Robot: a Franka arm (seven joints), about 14 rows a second.
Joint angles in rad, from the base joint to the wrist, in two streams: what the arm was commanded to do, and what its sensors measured. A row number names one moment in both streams.
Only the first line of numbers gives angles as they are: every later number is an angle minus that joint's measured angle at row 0.
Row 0, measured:
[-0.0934 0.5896 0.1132 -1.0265 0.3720 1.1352 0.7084]
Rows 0 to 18, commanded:
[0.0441 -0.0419 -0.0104 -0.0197 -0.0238 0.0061 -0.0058]
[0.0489 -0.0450 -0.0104 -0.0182 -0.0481 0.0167 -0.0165]
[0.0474 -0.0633 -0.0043 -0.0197 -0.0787 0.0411 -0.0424]
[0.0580 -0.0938 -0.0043 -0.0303 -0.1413 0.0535 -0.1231]
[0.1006 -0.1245 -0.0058 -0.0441 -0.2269 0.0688 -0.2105]
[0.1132 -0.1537 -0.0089 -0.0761 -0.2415 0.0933 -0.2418]
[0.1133 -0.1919 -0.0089 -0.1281 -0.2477 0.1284 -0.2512]
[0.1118 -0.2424 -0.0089 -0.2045 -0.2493 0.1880 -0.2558]
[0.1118 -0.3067 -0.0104 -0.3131 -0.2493 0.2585 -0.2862]
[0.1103 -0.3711 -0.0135 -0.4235 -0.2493 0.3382 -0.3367]
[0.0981 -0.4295 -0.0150 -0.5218 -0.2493 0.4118 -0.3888]
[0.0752 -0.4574 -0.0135 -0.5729 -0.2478 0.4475 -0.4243]
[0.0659 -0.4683 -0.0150 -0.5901 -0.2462 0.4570 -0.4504]
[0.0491 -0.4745 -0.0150 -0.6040 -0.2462 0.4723 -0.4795]
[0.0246 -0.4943 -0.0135 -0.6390 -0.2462 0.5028 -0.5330]
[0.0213 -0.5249 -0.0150 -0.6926 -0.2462 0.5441 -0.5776]
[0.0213 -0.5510 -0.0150 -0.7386 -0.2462 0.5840 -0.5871]
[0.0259 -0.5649 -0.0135 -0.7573 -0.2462 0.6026 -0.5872]
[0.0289 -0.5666 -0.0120 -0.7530 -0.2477 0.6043 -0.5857]
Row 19, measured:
[0.0259 -0.4979 -0.0219 -0.6766 -0.2360 0.5655 -0.5699]
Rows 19 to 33, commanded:
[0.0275 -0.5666 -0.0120 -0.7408 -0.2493 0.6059 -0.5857]
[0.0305 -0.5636 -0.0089 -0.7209 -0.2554 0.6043 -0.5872]
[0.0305 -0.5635 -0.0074 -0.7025 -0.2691 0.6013 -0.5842]
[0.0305 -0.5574 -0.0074 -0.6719 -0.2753 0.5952 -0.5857]
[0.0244 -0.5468 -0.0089 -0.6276 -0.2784 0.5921 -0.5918]
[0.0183 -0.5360 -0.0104 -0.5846 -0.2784 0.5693 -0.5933]
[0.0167 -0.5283 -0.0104 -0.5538 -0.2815 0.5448 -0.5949]
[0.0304 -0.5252 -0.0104 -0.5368 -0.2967 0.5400 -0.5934]
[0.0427 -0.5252 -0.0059 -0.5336 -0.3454 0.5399 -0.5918]
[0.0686 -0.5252 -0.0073 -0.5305 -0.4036 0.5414 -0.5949]
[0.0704 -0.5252 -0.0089 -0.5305 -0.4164 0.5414 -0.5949]
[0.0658 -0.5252 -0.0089 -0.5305 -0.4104 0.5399 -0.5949]
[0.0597 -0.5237 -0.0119 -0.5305 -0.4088 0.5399 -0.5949]
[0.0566 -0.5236 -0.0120 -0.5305 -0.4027 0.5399 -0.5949]
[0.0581 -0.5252 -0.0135 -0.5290 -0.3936 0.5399 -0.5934]
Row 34, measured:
[0.0622 -0.5356 -0.0126 -0.5554 -0.3871 0.5558 -0.5879]
